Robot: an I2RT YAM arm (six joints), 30 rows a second.
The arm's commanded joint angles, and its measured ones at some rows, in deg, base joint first. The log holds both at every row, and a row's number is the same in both.
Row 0, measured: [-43.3, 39.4, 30.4, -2.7, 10.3, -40.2]
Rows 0 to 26, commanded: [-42.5, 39.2, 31.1, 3.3, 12.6, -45.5]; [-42.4, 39.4, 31.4, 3.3, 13.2, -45.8]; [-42.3, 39.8, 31.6, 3.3, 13.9, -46.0]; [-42.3, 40.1, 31.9, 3.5, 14.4, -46.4]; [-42.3, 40.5, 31.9, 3.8, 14.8, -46.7]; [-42.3, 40.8, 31.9, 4.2, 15.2, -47.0]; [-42.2, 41.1, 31.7, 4.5, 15.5, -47.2]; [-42.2, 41.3, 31.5, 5.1, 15.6, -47.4]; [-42.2, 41.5, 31.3, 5.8, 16.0, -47.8]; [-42.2, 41.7, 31.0, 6.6, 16.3, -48.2]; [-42.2, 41.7, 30.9, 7.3, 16.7, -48.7]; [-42.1, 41.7, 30.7, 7.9, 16.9, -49.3]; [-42.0, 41.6, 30.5, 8.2, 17.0, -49.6]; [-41.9, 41.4, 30.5, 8.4, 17.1, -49.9]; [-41.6, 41.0, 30.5, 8.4, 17.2, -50.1]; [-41.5, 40.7, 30.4, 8.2, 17.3, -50.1]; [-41.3, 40.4, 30.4, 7.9, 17.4, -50.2]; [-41.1, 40.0, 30.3, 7.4, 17.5, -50.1]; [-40.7, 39.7, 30.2, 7.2, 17.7, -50.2]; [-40.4, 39.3, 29.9, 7.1, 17.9, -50.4]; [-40.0, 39.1, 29.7, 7.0, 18.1, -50.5]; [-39.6, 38.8, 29.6, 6.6, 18.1, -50.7]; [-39.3, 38.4, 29.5, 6.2, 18.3, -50.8]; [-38.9, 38.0, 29.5, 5.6, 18.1, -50.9]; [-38.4, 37.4, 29.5, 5.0, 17.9, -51.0]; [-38.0, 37.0, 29.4, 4.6, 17.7, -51.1]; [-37.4, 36.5, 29.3, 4.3, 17.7, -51.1]
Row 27, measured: [-38.5, 38.6, 29.3, 2.5, 16.8, -50.3]
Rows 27 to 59, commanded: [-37.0, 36.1, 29.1, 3.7, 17.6, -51.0]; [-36.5, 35.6, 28.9, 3.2, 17.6, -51.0]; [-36.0, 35.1, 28.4, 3.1, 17.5, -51.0]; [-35.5, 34.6, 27.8, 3.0, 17.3, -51.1]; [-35.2, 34.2, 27.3, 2.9, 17.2, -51.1]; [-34.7, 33.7, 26.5, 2.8, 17.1, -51.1]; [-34.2, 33.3, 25.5, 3.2, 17.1, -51.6]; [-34.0, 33.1, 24.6, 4.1, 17.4, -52.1]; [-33.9, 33.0, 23.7, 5.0, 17.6, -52.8]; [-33.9, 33.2, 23.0, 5.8, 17.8, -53.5]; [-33.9, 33.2, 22.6, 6.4, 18.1, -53.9]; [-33.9, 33.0, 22.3, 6.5, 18.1, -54.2]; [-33.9, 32.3, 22.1, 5.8, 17.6, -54.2]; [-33.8, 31.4, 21.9, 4.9, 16.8, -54.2]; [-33.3, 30.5, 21.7, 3.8, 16.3, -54.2]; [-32.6, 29.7, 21.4, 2.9, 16.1, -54.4]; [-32.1, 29.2, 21.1, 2.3, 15.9, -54.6]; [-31.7, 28.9, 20.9, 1.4, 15.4, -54.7]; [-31.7, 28.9, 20.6, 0.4, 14.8, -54.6]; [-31.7, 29.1, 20.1, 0.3, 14.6, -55.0]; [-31.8, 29.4, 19.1, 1.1, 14.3, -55.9]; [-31.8, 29.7, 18.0, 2.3, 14.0, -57.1]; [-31.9, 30.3, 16.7, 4.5, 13.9, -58.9]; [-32.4, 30.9, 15.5, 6.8, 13.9, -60.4]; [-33.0, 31.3, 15.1, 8.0, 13.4, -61.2]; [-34.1, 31.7, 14.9, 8.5, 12.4, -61.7]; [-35.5, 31.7, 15.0, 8.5, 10.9, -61.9]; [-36.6, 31.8, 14.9, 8.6, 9.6, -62.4]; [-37.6, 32.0, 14.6, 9.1, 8.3, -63.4]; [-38.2, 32.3, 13.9, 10.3, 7.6, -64.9]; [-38.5, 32.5, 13.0, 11.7, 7.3, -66.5]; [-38.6, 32.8, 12.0, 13.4, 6.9, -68.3]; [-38.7, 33.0, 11.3, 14.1, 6.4, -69.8]
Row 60, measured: [-38.3, 32.8, 13.2, 8.2, 11.0, -64.6]
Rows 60 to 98, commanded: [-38.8, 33.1, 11.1, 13.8, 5.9, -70.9]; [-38.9, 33.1, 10.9, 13.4, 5.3, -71.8]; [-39.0, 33.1, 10.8, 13.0, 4.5, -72.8]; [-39.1, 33.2, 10.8, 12.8, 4.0, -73.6]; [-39.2, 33.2, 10.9, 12.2, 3.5, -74.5]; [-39.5, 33.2, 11.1, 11.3, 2.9, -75.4]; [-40.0, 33.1, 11.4, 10.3, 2.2, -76.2]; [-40.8, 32.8, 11.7, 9.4, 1.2, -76.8]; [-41.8, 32.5, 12.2, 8.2, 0.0, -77.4]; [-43.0, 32.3, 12.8, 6.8, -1.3, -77.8]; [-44.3, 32.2, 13.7, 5.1, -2.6, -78.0]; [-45.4, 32.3, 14.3, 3.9, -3.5, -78.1]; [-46.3, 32.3, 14.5, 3.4, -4.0, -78.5]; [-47.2, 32.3, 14.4, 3.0, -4.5, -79.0]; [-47.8, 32.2, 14.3, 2.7, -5.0, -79.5]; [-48.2, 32.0, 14.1, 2.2, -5.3, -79.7]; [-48.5, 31.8, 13.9, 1.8, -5.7, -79.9]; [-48.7, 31.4, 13.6, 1.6, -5.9, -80.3]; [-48.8, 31.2, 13.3, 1.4, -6.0, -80.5]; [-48.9, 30.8, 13.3, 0.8, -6.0, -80.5]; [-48.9, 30.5, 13.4, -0.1, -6.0, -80.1]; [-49.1, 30.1, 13.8, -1.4, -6.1, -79.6]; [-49.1, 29.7, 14.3, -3.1, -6.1, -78.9]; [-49.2, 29.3, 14.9, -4.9, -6.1, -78.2]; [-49.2, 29.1, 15.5, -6.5, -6.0, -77.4]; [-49.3, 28.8, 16.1, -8.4, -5.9, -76.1]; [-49.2, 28.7, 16.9, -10.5, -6.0, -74.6]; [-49.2, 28.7, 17.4, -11.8, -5.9, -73.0]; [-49.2, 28.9, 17.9, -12.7, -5.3, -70.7]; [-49.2, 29.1, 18.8, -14.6, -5.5, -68.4]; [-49.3, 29.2, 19.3, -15.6, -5.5, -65.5]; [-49.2, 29.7, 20.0, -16.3, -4.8, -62.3]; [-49.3, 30.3, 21.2, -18.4, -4.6, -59.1]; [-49.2, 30.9, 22.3, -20.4, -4.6, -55.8]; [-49.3, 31.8, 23.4, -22.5, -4.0, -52.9]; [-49.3, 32.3, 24.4, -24.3, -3.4, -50.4]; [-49.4, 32.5, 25.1, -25.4, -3.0, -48.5]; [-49.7, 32.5, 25.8, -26.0, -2.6, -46.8]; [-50.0, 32.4, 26.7, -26.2, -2.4, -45.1]
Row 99, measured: [-49.3, 32.4, 23.9, -20.2, -3.6, -55.7]
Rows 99 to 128, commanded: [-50.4, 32.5, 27.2, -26.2, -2.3, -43.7]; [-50.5, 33.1, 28.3, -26.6, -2.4, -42.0]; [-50.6, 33.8, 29.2, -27.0, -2.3, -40.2]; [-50.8, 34.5, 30.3, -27.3, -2.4, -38.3]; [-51.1, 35.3, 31.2, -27.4, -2.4, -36.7]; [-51.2, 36.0, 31.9, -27.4, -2.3, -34.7]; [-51.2, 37.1, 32.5, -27.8, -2.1, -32.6]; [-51.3, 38.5, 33.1, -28.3, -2.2, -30.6]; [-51.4, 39.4, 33.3, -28.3, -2.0, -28.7]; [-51.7, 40.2, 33.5, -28.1, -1.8, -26.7]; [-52.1, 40.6, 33.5, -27.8, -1.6, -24.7]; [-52.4, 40.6, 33.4, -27.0, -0.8, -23.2]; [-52.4, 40.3, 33.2, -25.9, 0.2, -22.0]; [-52.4, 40.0, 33.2, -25.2, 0.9, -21.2]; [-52.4, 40.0, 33.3, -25.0, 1.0, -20.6]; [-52.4, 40.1, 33.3, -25.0, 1.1, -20.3]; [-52.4, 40.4, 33.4, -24.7, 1.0, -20.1]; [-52.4, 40.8, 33.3, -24.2, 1.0, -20.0]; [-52.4, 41.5, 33.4, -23.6, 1.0, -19.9]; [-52.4, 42.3, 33.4, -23.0, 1.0, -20.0]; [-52.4, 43.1, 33.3, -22.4, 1.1, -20.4]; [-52.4, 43.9, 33.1, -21.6, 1.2, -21.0]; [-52.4, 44.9, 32.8, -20.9, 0.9, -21.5]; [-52.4, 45.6, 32.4, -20.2, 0.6, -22.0]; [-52.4, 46.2, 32.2, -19.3, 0.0, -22.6]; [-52.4, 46.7, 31.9, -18.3, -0.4, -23.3]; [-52.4, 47.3, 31.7, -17.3, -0.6, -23.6]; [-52.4, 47.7, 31.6, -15.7, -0.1, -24.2]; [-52.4, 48.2, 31.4, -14.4, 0.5, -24.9]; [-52.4, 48.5, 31.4, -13.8, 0.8, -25.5]
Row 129, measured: [-52.2, 47.8, 32.0, -19.4, 0.0, -24.0]
